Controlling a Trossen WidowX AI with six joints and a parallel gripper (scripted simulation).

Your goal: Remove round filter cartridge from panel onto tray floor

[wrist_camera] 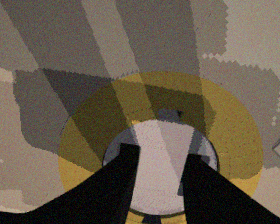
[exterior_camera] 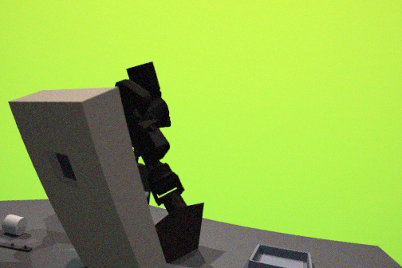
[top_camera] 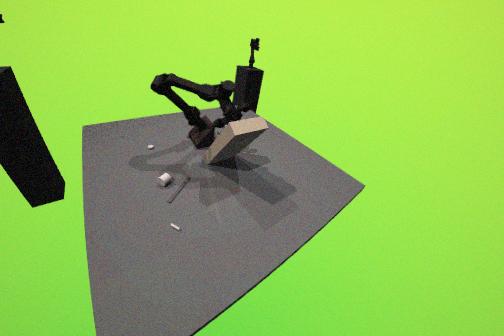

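The white round filter cartridge is 1 cm below my gripper tip and 1 cm ahead of it. From my gripper tip the other things lie so: beige service panel: 8 cm below, 4 cm behind; grey tray: 42 cm behind, 28 cm to the left, 24 cm below; white peg: 36 cm to the right, 24 cm below, 17 cm ahead.
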